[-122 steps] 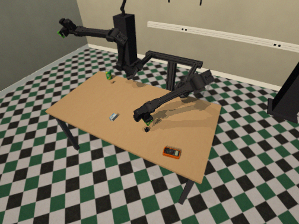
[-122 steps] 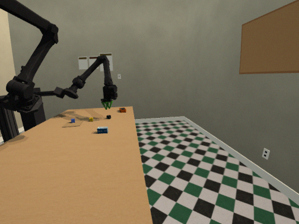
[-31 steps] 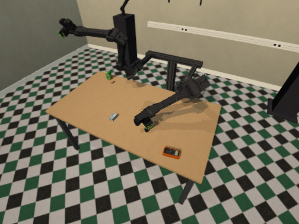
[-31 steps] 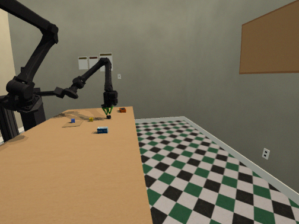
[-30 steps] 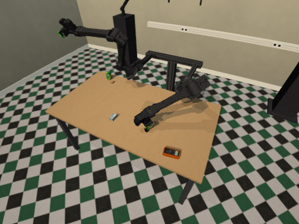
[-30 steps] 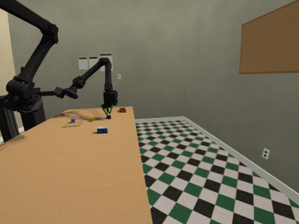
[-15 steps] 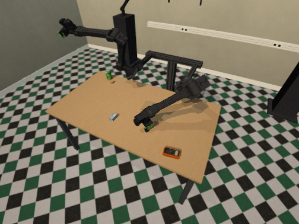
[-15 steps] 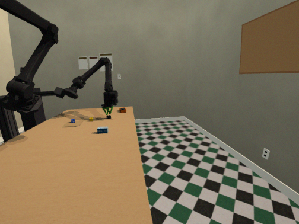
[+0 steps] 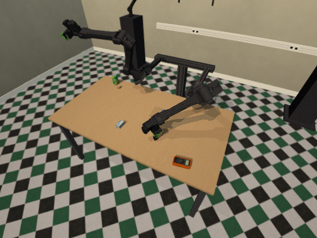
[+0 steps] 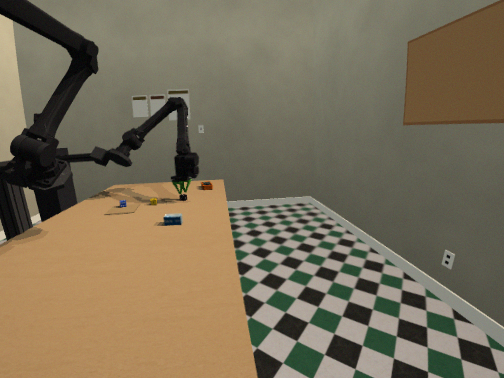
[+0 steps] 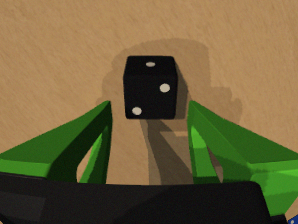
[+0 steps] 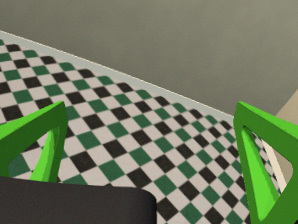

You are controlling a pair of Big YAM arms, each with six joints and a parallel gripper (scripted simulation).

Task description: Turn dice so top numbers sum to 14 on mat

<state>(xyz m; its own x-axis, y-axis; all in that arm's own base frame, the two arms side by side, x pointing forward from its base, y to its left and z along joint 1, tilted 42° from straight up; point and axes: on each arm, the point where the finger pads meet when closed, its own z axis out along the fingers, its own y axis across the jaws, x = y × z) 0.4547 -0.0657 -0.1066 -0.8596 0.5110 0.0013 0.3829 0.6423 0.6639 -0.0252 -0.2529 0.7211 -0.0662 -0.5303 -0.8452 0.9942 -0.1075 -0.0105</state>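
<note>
Right now the black die is 30 mm below my left hand. From my left hand the other things lie so: blue die 300 mm behind, 100 mm to the right, 30 mm below; then tan mat 280 mm behind, 140 mm to the right, 50 mm below; then yellow die 150 mm behind, 70 mm to the right, 30 mm below.
</note>
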